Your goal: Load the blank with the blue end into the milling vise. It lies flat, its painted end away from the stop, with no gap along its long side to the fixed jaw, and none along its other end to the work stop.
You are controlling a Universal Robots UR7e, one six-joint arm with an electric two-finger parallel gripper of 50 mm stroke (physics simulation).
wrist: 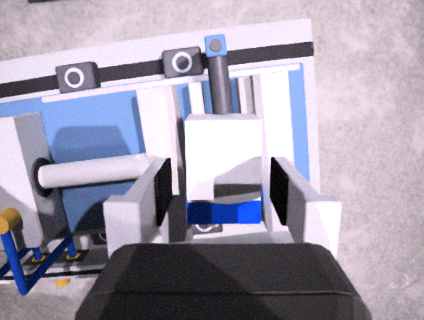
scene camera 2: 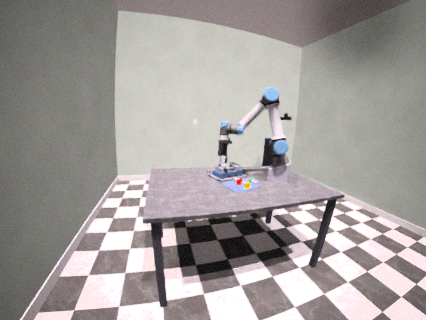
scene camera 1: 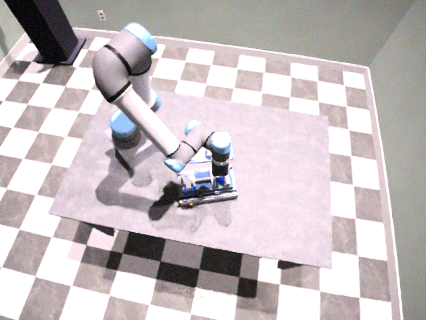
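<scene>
The blank (wrist: 223,150), white with a blue end, lies in the milling vise (scene camera 2: 226,173) (wrist: 95,120) between its jaws. Its blue end faces the gripper body, away from the work stop (wrist: 219,82), a dark rod with a blue clamp. The rod's tip meets or runs under the blank's other end; contact cannot be told. The fixed jaw (wrist: 279,115) runs along the blank's right side, at most a narrow gap showing. The moving jaw (wrist: 157,120) stands apart on the left. My gripper (wrist: 220,177) (scene camera 2: 222,163) is open, its fingers on either side of the blank near the blue end, holding nothing.
The vise screw (wrist: 95,171) and blue crank handle (wrist: 20,272) with an orange knob (wrist: 10,220) are at the left. In scene camera 2, a blue mat (scene camera 2: 237,189) on the table (scene camera 2: 185,200) bears a red block (scene camera 2: 239,181), a yellow block (scene camera 2: 247,185) and a small green thing.
</scene>
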